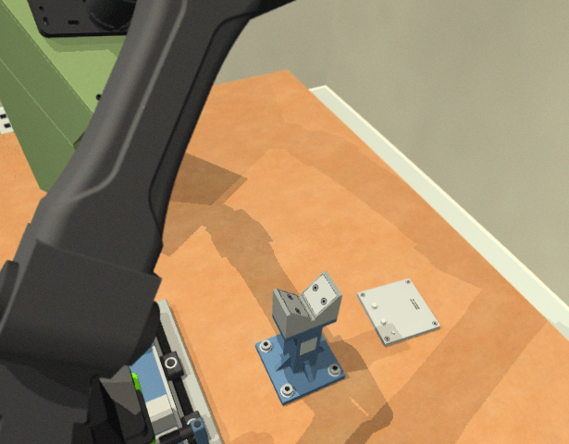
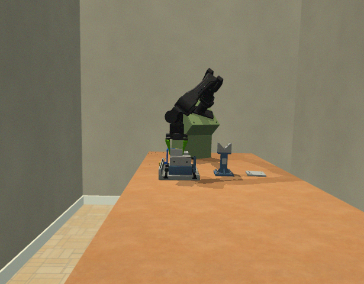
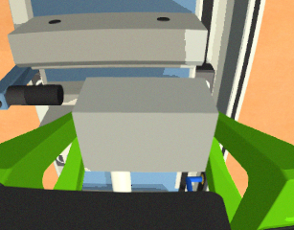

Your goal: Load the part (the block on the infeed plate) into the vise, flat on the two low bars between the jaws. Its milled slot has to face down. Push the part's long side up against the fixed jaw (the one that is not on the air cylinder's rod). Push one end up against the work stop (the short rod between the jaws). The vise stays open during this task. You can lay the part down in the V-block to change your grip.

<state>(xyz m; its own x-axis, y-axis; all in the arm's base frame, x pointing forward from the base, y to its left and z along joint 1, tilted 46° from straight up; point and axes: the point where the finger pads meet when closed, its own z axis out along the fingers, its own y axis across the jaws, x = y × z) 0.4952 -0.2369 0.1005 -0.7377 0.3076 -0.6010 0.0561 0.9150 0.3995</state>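
My hand is right at the grey part. From my hand the other things lie so: fixed jaw: 4 cm below, 4 cm ahead, 2 cm to the left; then moving jaw: 4 cm below, 3 cm behind, 2 cm to the left; then work stop: 7 cm to the left, 2 cm below, 1 cm ahead.
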